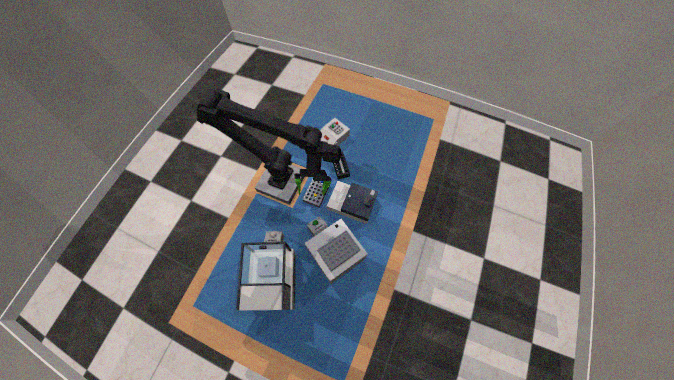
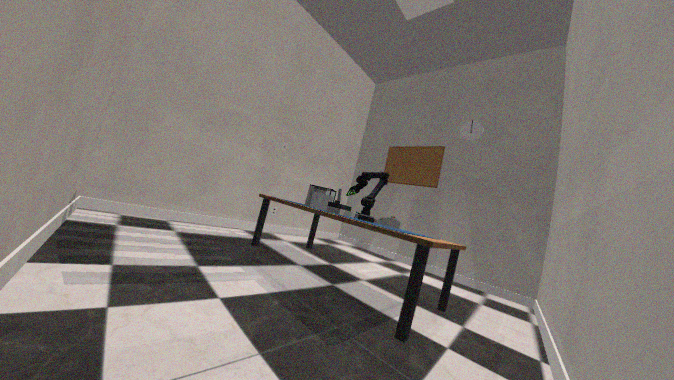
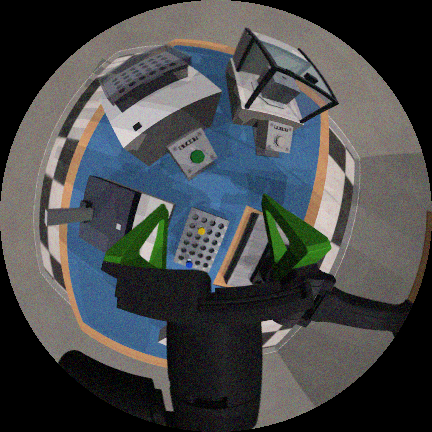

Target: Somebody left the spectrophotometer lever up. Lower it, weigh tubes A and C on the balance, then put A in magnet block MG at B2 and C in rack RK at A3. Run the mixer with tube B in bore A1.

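Pixels of known places: gripper, fingertip midpoint: (image 1: 311, 194) (image 2: 347, 194) (image 3: 212, 202); arm's base, origin of the base link: (image 1: 280, 176).
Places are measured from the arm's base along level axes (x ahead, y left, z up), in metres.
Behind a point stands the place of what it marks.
My gripper (image 1: 312, 193) @[x 0.217, y -0.085, z 0.149 m] (image 2: 350, 193) @[x 0.217, y -0.085, z 0.149 m] (image 3: 212, 202) @[x 0.217, y -0.085, z 0.149 m] is open and empty, its green fingers high above the grey holed rack (image 1: 309, 200) @[x 0.180, y -0.058, z -0.005 m] (image 3: 191, 242) @[x 0.207, y 0.005, z -0.006 m]. In the rack stand a yellow-capped tube (image 3: 201, 231) @[x 0.199, y -0.030, z 0.019 m] and a blue-capped tube (image 3: 189, 264) @[x 0.198, y 0.044, z 0.019 m]; tube letters are unreadable and a third tube does not show. The dark and white spectrophotometer (image 1: 356, 202) @[x 0.392, y -0.005, z 0.045 m] (image 3: 107, 207) @[x 0.388, y -0.013, z 0.044 m] lies beside the rack, its grey lever (image 1: 370, 197) @[x 0.445, y 0.001, z 0.136 m] (image 2: 339, 194) @[x 0.445, y 0.017, z 0.117 m] (image 3: 67, 216) @[x 0.431, y 0.012, z 0.118 m] standing upright. The mixer (image 1: 332, 250) @[x 0.385, y -0.265, z 0.155 m] (image 3: 170, 105) @[x 0.324, y -0.204, z 0.099 m] has a green button (image 1: 315, 223) @[x 0.260, y -0.161, z 0.036 m] (image 3: 197, 156) @[x 0.256, y -0.156, z 0.034 m]. The glass-walled balance (image 1: 289, 297) @[x 0.293, y -0.481, z 0.065 m] (image 3: 241, 98) @[x 0.227, y -0.330, z 0.039 m] stands beyond. The magnet block is not identifiable.
A small control box (image 1: 273, 236) @[x 0.116, y -0.284, z 0.036 m] (image 3: 280, 138) @[x 0.113, y -0.278, z 0.037 m] stands in front of the balance. A white keypad device (image 1: 334, 131) @[x 0.149, y 0.328, z 0.032 m] sits on the blue mat (image 1: 390, 130) @[x 0.413, y 0.500, z -0.036 m] on the arm's other side. The arm's grey base (image 1: 274, 191) @[x 0.008, y -0.082, z 0.003 m] (image 3: 246, 255) @[x 0.081, y -0.005, z 0.002 m] is right beside the rack.
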